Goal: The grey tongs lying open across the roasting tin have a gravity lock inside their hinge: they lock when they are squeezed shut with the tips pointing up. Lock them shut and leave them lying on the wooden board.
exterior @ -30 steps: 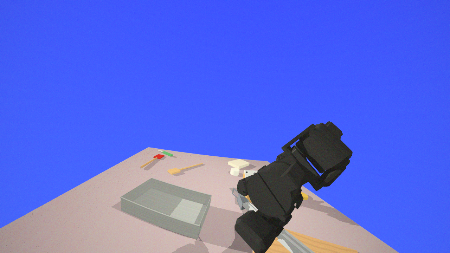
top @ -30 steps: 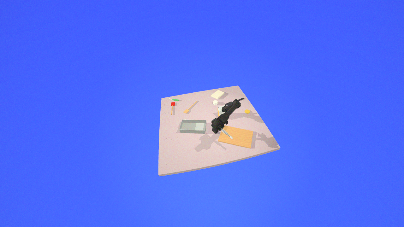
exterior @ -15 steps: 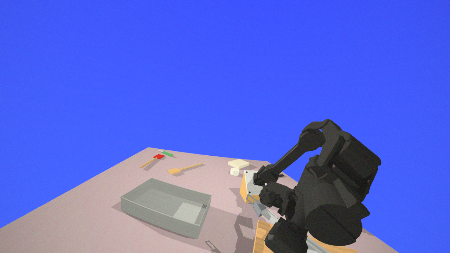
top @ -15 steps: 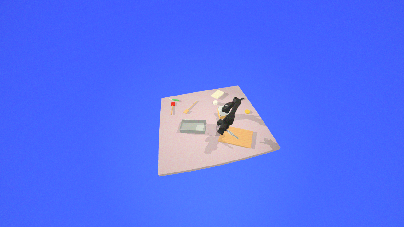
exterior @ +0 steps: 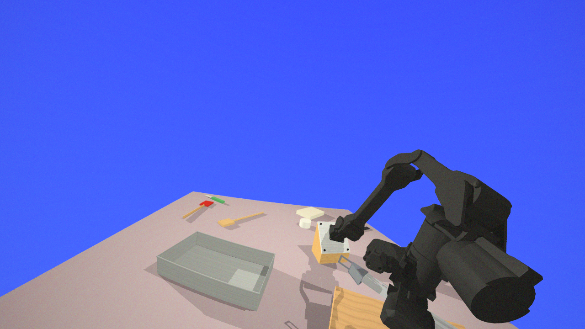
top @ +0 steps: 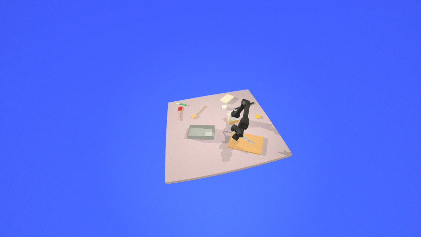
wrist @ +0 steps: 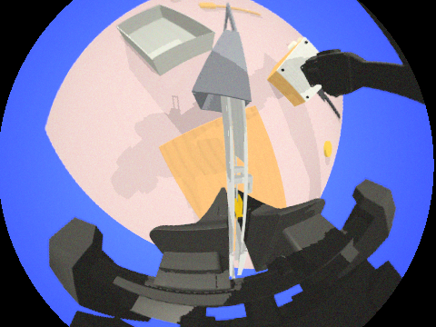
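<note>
My gripper tip is now 9 cm past the wooden board and 11 cm above it. The rest, counted from my gripper tip: yellow disc (35 cm behind, 38 cm to the right, 11 cm below); white cylinder (5 cm ahead, 63 cm to the right, 10 cm below); tin (38 cm ahead, 21 cm to the right, 9 cm below).
</note>
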